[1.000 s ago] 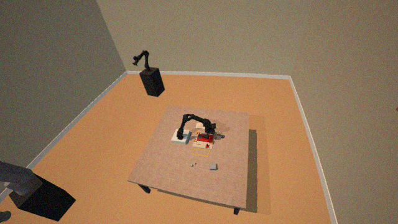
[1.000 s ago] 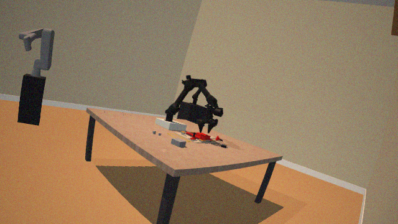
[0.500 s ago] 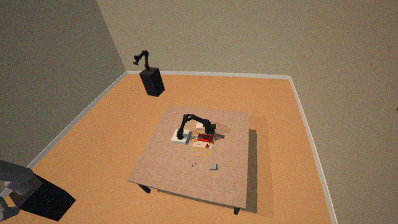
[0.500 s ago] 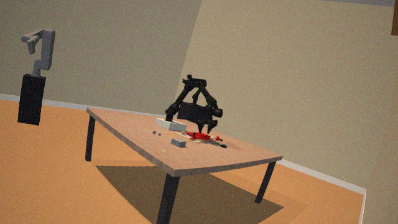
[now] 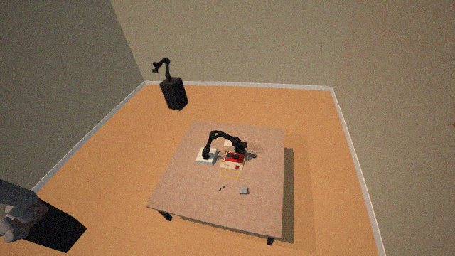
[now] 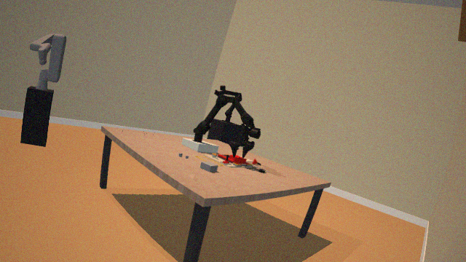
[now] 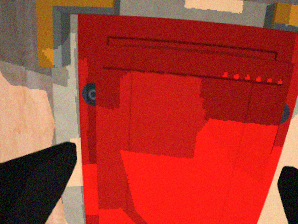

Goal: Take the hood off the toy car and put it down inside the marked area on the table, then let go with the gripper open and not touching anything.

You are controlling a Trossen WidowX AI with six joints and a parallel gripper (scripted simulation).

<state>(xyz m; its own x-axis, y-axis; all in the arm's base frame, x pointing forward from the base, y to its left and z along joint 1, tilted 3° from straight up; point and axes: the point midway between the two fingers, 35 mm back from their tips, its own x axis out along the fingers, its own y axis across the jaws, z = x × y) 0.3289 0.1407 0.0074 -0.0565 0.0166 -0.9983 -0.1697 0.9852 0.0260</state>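
Right now my gripper tip is 10 mm above the red hood. Also, from my gripper tip: beige sheet (180 mm to the left, 180 mm behind, 40 mm below).
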